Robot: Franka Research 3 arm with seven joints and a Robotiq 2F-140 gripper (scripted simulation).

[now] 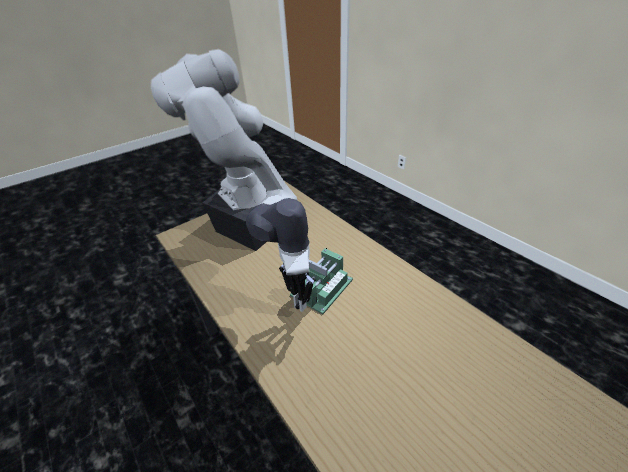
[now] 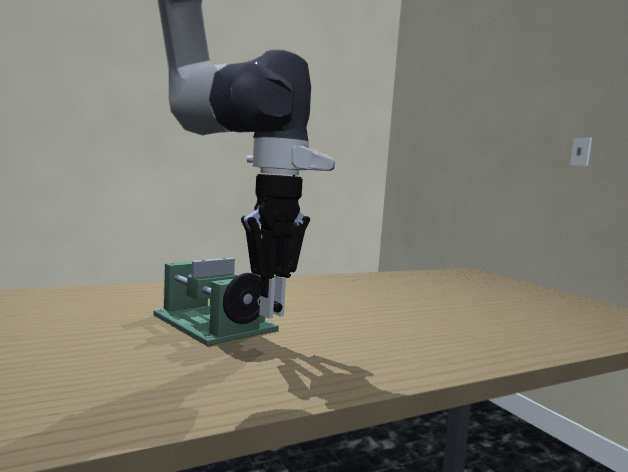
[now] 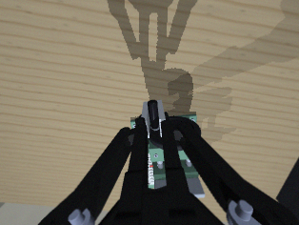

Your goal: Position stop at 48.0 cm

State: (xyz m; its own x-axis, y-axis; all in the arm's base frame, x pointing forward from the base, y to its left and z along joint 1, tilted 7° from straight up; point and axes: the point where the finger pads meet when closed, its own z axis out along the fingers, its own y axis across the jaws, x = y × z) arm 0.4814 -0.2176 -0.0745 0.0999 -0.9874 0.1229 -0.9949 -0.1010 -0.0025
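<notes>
My hand is 140 mm to the right of the stop block, 30 mm past it and 10 mm below it. Also, from my hand: black handwheel: 20 mm to the left, 10 mm below, 10 mm behind.
</notes>
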